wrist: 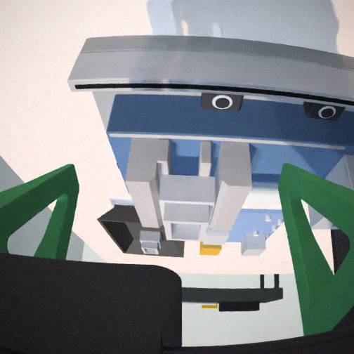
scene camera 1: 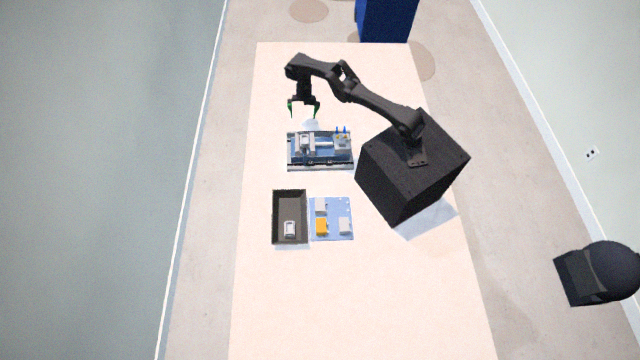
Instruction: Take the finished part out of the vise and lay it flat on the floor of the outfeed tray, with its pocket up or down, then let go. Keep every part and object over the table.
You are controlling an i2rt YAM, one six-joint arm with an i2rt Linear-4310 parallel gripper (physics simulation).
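Places are measured from the arm's base along level axes (x up, y right, z ahead), in millimetres.
Pixels of known places: gripper, fingertip midpoint: (scene camera 1: 302, 118); arm's base at its link origin: (scene camera 1: 412, 142).
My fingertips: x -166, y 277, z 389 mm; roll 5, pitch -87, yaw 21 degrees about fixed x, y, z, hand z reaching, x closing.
Observation:
For each thing: its top centre in the pictures, then the offset to it from my fingertips.
- finished part at its top centre: (scene camera 1: 304, 138) dx -7, dy -109, dz -2 mm
- vise at its top centre: (scene camera 1: 320, 140) dx -23, dy -106, dz -70 mm
- similar light grey part at its top centre: (scene camera 1: 289, 227) dx -75, dy -482, dz +75 mm
- light blue plate at its top centre: (scene camera 1: 330, 217) dx -114, dy -434, dz -93 mm
- orange block at its top centre: (scene camera 1: 321, 224) dx -78, dy -478, dz -49 mm
The finished part (scene camera 1: 304, 140) (wrist: 186, 187) is a light grey block with a rectangular pocket. It sits between the two upright grey jaws of the vise (scene camera 1: 312, 145) (wrist: 235, 170), at the vise's left end in the scene view. My gripper (scene camera 1: 303, 117) (wrist: 178, 174) is open and empty. It hangs above the table behind the vise, apart from the part, with its green fingers spread wide. The dark outfeed tray (scene camera 1: 274, 215) (wrist: 117, 230) stands in front of the vise, and a similar light grey part (scene camera 1: 289, 228) (wrist: 150, 241) lies in its near end.
A light blue plate (scene camera 1: 334, 210) (wrist: 242, 225) beside the tray holds an orange block (scene camera 1: 321, 226) (wrist: 210, 248) and two grey blocks. Small blue and yellow pieces (scene camera 1: 341, 131) stand at the vise's right end. The black robot base (scene camera 1: 410, 185) is to the right.

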